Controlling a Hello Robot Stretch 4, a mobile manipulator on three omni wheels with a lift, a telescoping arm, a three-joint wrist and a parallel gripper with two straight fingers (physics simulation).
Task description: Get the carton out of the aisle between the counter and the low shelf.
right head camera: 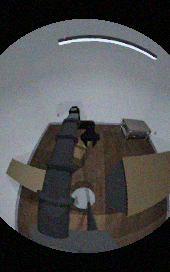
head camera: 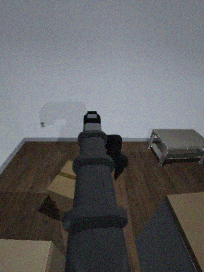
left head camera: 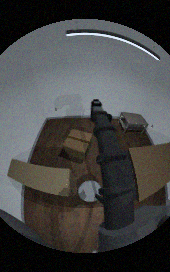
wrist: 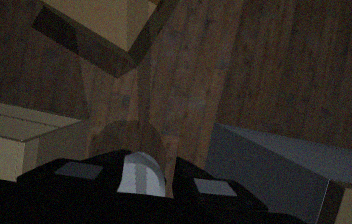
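Where they show: gripper, between the fingertips: (right head camera: pixel 89 146) (wrist: pixel 149 168); robot's base, origin of its link: (right head camera: pixel 83 197) (left head camera: pixel 89 190).
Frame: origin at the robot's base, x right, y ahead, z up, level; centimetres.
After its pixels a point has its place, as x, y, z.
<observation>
The tan carton (head camera: pixel 61 187) {-33.0, 84.8, 37.9} (left head camera: pixel 78 142) {-16.1, 87.1, 37.9} (wrist: pixel 102 20) {-16.5, 76.1, 37.9} with a brown tape strip sits on the floor, turned at an angle. In the right head view the arm hides much of the carton (right head camera: pixel 78 154) {-9.2, 74.9, 37.9}. It stands beyond the near end of the low shelf (head camera: pixel 22 256) {-42.5, 24.9, 58.4} (left head camera: pixel 41 178) {-65.5, 14.9, 58.4} (right head camera: pixel 26 173) {-86.6, 19.3, 58.3} (wrist: pixel 11 156) {-30.9, 28.0, 58.3}, left of the counter (head camera: pixel 194 216) {51.6, 29.2, 88.3} (left head camera: pixel 152 169) {69.3, 8.8, 88.3} (right head camera: pixel 147 181) {67.2, 9.8, 88.3} (wrist: pixel 260 167) {42.2, 36.3, 58.6}. My gripper (head camera: pixel 118 175) (right head camera: pixel 90 143) {8.8, 46.7, 101.9} (wrist: pixel 149 168) {8.8, 46.7, 101.9} is raised high and points down, open, with its fingers apart and no object between them. It is clear of the carton.
A small grey table (head camera: pixel 180 138) {153.6, 162.4, 42.3} (left head camera: pixel 134 119) {149.3, 155.8, 42.3} (right head camera: pixel 135 125) {147.0, 158.7, 42.3} stands by the back wall at the right. My raised arm (head camera: pixel 95 200) {0.1, 18.5, 135.7} (left head camera: pixel 115 172) {-0.6, 11.8, 136.0} (right head camera: pixel 60 170) {1.5, 14.8, 136.0} crosses the head views. My round white base (left head camera: pixel 89 191) {-0.2, -1.1, 18.7} (right head camera: pixel 83 198) {1.8, -1.2, 18.7} is on the floor between the shelf and the counter.
</observation>
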